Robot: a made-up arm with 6 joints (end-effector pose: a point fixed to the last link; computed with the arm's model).
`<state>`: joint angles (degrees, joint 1 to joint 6).
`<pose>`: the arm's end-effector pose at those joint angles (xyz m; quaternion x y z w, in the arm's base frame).
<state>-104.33 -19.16 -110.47 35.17 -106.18 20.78</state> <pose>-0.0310 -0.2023 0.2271 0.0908 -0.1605 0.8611 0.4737</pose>
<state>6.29 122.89 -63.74 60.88 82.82 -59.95</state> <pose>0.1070 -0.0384 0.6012 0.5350 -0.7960 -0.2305 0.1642</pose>
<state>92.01 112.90 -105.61 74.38 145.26 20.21</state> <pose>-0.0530 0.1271 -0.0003 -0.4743 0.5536 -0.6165 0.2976</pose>
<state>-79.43 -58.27 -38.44 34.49 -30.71 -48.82</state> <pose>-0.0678 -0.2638 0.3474 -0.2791 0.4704 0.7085 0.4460</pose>
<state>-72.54 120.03 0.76 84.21 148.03 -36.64</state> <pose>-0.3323 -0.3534 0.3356 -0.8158 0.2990 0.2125 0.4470</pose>
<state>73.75 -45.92 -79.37 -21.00 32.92 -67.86</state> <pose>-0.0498 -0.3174 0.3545 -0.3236 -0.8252 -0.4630 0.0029</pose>
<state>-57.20 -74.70 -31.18 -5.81 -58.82 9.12</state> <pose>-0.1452 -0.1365 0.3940 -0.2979 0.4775 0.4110 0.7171</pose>
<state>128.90 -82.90 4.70 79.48 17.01 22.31</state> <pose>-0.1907 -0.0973 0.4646 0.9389 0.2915 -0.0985 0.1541</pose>
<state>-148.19 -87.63 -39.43 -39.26 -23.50 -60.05</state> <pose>-0.2412 0.0149 0.0457 -0.0425 0.0001 -0.0674 0.9968</pose>
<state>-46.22 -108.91 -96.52 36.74 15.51 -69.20</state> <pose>-0.2254 -0.3008 0.2400 -0.2633 0.3866 0.4076 0.7843</pose>
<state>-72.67 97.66 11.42 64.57 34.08 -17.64</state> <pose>-0.3823 0.0775 0.2777 0.0337 0.5253 -0.1504 0.8369</pose>
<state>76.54 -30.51 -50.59 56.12 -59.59 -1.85</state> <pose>-0.1886 -0.1508 0.1594 -0.8733 -0.2737 -0.4025 0.0213</pose>
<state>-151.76 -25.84 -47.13 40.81 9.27 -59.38</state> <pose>-0.0111 -0.1570 0.4680 -0.8874 -0.0912 0.4062 0.1978</pose>
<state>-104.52 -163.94 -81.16 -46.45 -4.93 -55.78</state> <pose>-0.0836 0.1769 0.1554 0.2397 0.1021 -0.6022 0.7546</pose>
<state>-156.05 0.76 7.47 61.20 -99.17 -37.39</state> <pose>-0.3136 0.0637 0.2900 -0.6484 0.6198 -0.0041 0.4421</pose>
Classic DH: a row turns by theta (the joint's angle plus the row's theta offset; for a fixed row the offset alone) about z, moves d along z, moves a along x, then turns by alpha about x. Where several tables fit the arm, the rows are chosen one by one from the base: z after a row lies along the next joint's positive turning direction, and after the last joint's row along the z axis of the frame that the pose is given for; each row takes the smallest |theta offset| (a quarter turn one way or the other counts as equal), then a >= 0, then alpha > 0; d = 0 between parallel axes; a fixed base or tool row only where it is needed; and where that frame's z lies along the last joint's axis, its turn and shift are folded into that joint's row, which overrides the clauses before.
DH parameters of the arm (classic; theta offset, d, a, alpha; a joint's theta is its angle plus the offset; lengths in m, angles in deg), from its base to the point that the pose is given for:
base (fixed): 0 0.247 -0.081 -90
joint 1: -90 -0.052 0.024 -90
joint 2: -49.15 0.0039 -0.0045 -88.14
joint 3: 62.62 -0.0107 0.0263 81.65
joint 4: 80.07 0.0879 -0.0748 -70.39
joint 5: -73.05 0.2793 -0.0664 28.9
joint 6: -43.15 -0.1529 -0.0226 -114.15
tool (fixed): 66.78 -0.1322 0 0

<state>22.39 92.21 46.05 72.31 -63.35 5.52</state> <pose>0.0446 0.0247 0.3903 0.2908 0.5038 -0.7613 0.2863</pose>
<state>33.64 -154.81 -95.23 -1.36 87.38 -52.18</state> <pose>0.1335 -0.1339 0.5520 0.6803 -0.5887 -0.4279 0.0872</pose>
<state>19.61 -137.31 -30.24 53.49 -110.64 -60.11</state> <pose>0.2227 -0.0806 0.1710 -0.4691 -0.6949 0.4833 0.2519</pose>
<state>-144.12 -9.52 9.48 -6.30 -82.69 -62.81</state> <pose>-0.3632 -0.0657 0.1663 -0.4420 0.3810 0.0978 0.8062</pose>
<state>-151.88 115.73 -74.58 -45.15 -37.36 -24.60</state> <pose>0.0411 -0.0451 0.3822 0.6376 -0.0293 -0.7572 0.1390</pose>
